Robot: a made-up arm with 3 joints. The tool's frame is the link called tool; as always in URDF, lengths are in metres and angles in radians. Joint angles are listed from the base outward.
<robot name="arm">
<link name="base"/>
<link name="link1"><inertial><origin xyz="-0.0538 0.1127 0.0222"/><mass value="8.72"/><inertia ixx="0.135" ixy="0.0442" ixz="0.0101" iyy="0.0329" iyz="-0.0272" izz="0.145"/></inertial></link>
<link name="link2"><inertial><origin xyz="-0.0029 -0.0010 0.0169"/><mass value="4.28"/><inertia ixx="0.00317" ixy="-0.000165" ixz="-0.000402" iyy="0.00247" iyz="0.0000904" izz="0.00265"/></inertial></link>
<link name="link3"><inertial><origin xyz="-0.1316 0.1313 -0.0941"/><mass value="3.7"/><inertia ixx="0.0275" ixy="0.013" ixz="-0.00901" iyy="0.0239" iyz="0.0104" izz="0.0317"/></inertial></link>
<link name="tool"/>
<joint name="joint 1" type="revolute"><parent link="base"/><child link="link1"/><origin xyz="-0.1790 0.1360 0.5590" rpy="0.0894 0.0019 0.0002"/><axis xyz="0 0 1"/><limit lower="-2.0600" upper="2.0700"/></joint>
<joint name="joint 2" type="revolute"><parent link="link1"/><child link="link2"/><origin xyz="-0.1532 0.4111 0.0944" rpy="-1.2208 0.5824 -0.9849"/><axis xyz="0 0 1"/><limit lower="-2.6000" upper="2.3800"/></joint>
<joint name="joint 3" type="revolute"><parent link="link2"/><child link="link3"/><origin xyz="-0.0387 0.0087 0.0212" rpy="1.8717 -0.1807 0.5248"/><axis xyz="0 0 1"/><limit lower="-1.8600" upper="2.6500"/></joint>
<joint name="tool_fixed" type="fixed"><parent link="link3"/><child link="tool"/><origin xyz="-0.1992 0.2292 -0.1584" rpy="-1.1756 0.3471 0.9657"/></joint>
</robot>
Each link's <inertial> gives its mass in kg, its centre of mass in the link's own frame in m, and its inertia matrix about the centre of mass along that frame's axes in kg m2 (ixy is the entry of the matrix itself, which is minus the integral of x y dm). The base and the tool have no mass. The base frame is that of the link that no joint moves.
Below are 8 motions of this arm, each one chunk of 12 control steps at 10 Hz.
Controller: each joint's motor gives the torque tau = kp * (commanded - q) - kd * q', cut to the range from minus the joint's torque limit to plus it. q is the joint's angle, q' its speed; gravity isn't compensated. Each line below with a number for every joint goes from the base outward.
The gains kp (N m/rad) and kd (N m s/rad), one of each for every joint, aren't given. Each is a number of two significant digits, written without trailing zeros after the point. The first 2 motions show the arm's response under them.
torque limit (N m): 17 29 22
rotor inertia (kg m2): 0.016 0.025 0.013
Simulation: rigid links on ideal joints. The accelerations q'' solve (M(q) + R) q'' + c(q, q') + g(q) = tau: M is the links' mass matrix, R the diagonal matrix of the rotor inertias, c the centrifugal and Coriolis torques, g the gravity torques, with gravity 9.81 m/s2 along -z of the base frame. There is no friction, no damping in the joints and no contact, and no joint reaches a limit. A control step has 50 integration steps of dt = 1/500 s. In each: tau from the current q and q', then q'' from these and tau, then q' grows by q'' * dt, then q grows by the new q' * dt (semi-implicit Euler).
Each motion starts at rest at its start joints. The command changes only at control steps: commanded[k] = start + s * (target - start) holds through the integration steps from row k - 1 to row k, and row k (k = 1, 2, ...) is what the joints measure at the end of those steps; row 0 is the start. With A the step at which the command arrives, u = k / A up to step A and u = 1 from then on. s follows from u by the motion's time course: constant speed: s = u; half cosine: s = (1 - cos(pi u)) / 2; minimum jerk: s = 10 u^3 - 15 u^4 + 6 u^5; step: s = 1 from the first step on.
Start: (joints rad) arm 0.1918 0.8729 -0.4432
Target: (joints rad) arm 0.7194 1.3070 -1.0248
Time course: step
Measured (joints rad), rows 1 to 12:
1: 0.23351 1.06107 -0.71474
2: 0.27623 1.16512 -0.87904
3: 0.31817 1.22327 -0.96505
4: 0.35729 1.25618 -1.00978
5: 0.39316 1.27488 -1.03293
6: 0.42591 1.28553 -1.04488
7: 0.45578 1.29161 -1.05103
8: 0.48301 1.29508 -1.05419
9: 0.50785 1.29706 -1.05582
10: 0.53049 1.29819 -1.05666
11: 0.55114 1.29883 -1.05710
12: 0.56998 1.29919 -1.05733
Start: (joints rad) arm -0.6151 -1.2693 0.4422
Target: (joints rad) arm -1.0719 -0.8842 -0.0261
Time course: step
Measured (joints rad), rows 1 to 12:
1: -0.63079 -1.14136 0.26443
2: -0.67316 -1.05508 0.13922
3: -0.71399 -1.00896 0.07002
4: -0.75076 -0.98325 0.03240
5: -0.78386 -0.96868 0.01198
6: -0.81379 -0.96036 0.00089
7: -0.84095 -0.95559 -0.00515
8: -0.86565 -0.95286 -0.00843
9: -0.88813 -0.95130 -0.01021
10: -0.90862 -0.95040 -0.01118
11: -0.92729 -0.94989 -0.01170
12: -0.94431 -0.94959 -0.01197
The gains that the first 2 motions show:
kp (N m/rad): 76 110 110
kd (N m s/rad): 81 20 18
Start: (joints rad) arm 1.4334 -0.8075 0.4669
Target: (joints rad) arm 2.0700 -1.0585 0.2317
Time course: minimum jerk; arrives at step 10
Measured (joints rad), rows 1 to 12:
1: 1.43765 -0.83835 0.48021
2: 1.44572 -0.86385 0.48428
3: 1.45850 -0.88907 0.47467
4: 1.47826 -0.91963 0.45231
5: 1.50624 -0.95632 0.42017
6: 1.54207 -0.99645 0.38299
7: 1.58382 -1.03541 0.34640
8: 1.62847 -1.06834 0.31564
9: 1.67266 -1.09186 0.29413
10: 1.71397 -1.10571 0.28196
11: 1.75178 -1.11323 0.27555
12: 1.78619 -1.11730 0.27213

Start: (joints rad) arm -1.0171 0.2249 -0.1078
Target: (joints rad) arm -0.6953 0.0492 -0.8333
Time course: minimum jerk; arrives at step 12
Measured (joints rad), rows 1 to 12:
1: -1.01918 0.21145 -0.12102
2: -1.02164 0.20069 -0.13970
3: -1.02185 0.18956 -0.17286
4: -1.01901 0.17539 -0.22723
5: -1.01269 0.15724 -0.30383
6: -1.00282 0.13561 -0.39846
7: -0.98970 0.11202 -0.50299
8: -0.97397 0.08859 -0.60719
9: -0.95654 0.06756 -0.70066
10: -0.93845 0.05079 -0.77500
11: -0.92074 0.03925 -0.82592
12: -0.90410 0.03256 -0.85524

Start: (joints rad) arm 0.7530 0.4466 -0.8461
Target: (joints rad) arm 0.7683 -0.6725 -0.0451
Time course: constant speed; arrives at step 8
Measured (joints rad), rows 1 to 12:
1: 0.75590 0.37925 -0.82482
2: 0.75935 0.28017 -0.76718
3: 0.76276 0.16289 -0.68788
4: 0.76620 0.03451 -0.59619
5: 0.76972 -0.10082 -0.49698
6: 0.77337 -0.24063 -0.39299
7: 0.77717 -0.38329 -0.28585
8: 0.78112 -0.52765 -0.17672
9: 0.78631 -0.61488 -0.11290
10: 0.79043 -0.66571 -0.07715
11: 0.79375 -0.69506 -0.05718
12: 0.79656 -0.71192 -0.04601

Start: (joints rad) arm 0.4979 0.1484 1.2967
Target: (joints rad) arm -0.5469 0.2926 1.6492
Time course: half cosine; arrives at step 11
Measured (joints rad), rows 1 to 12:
1: 0.49947 0.12739 1.32340
2: 0.49765 0.11599 1.35083
3: 0.48804 0.11574 1.38084
4: 0.46858 0.12334 1.41667
5: 0.43825 0.13636 1.45842
6: 0.39717 0.15274 1.50430
7: 0.34649 0.17059 1.55143
8: 0.28832 0.18817 1.59643
9: 0.22555 0.20391 1.63593
10: 0.16161 0.21646 1.66687
11: 0.10019 0.22480 1.68684
12: 0.04348 0.22965 1.69754

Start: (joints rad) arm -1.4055 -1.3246 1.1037
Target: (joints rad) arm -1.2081 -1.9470 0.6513
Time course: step
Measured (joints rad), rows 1 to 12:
1: -1.38470 -1.59385 0.90630
2: -1.37765 -1.76950 0.79840
3: -1.36964 -1.86436 0.74011
4: -1.36098 -1.91497 0.70901
5: -1.35234 -1.94188 0.69248
6: -1.34409 -1.95617 0.68372
7: -1.33637 -1.96377 0.67909
8: -1.32924 -1.96783 0.67665
9: -1.32268 -1.96999 0.67536
10: -1.31668 -1.97116 0.67468
11: -1.31120 -1.97180 0.67433
12: -1.30619 -1.97215 0.67414

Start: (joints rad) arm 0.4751 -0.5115 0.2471
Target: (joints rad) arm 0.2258 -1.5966 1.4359
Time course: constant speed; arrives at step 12
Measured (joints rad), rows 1 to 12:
1: 0.47507 -0.57596 0.29938
2: 0.47501 -0.65563 0.37765
3: 0.47369 -0.74115 0.46830
4: 0.47090 -0.82968 0.56506
5: 0.46657 -0.91939 0.66443
6: 0.46073 -1.00918 0.76449
7: 0.45343 -1.09836 0.86417
8: 0.44477 -1.18655 0.96292
9: 0.43485 -1.27358 1.06052
10: 0.42376 -1.35941 1.15690
11: 0.41164 -1.44410 1.25212
12: 0.39857 -1.52777 1.34628

